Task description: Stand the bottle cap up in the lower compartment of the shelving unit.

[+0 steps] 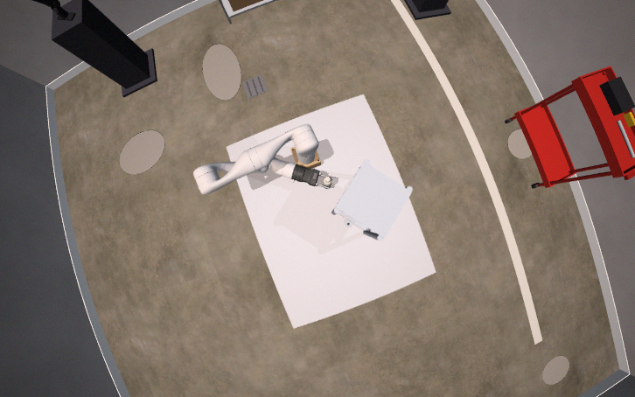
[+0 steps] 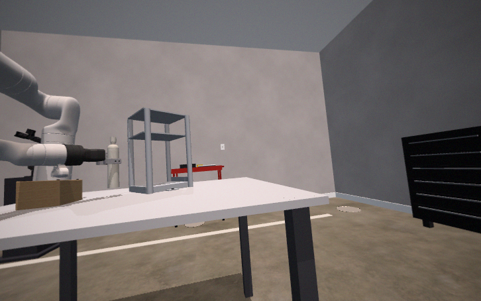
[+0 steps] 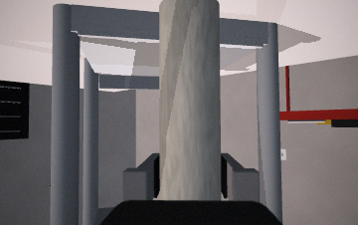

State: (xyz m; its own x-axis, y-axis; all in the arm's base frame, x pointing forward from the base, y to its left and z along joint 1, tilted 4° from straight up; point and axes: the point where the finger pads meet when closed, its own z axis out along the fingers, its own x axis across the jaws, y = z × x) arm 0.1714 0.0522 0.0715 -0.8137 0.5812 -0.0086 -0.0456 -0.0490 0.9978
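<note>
The shelving unit lies 150 mm ahead of my hand, 140 mm to the left of it and 40 mm above it.
</note>
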